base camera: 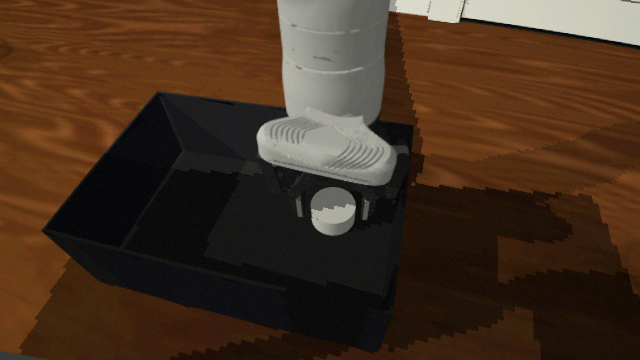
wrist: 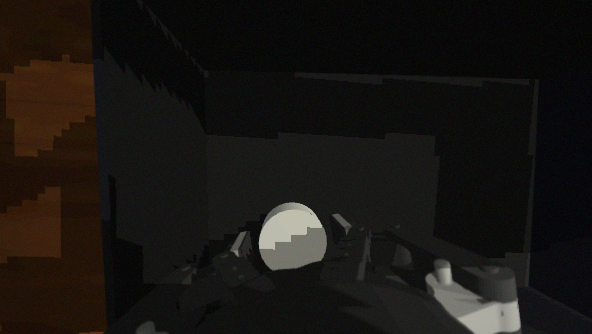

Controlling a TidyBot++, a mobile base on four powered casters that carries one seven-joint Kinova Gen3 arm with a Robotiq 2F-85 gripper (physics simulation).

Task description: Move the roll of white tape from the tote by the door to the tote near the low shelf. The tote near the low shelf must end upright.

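Places are measured from the arm's base along level axes (x left, y back, z up), in metres.
Pixels of known places: gripper, fingertip midpoint: [base camera: 332, 211] [wrist: 292, 234].
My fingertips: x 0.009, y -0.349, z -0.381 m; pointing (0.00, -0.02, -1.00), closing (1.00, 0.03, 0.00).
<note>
Ahead of a thing's pixels: the offset from my fingertips to its middle. Level surfaces: height alone.
The roll of white tape {dz -0.001, dx +0.000, dy -0.002 m} [base camera: 333, 212] [wrist: 292, 240] lies flat on the floor of a black tote {dz +0.034, dx +0.083, dy +0.022 m} [base camera: 200, 260] [wrist: 320, 175], in its right part in the base camera view. The tote stands upright on the wooden floor. My gripper [base camera: 333, 208] [wrist: 292, 234] is open and points down inside the tote. Its fingertips stand on either side of the tape, with a gap on each side in both views. From these views I cannot tell how far the fingertips are above the tote's floor. A second tote does not show in either view.
The tote's right wall [base camera: 404, 200] is close beside the gripper in the base camera view. The wooden floor {dz -0.016 m} [base camera: 500, 165] [wrist: 50, 100] surrounds the tote, with dark shadows on it. A white panel or wall [base camera: 560, 17] stands at the back right.
</note>
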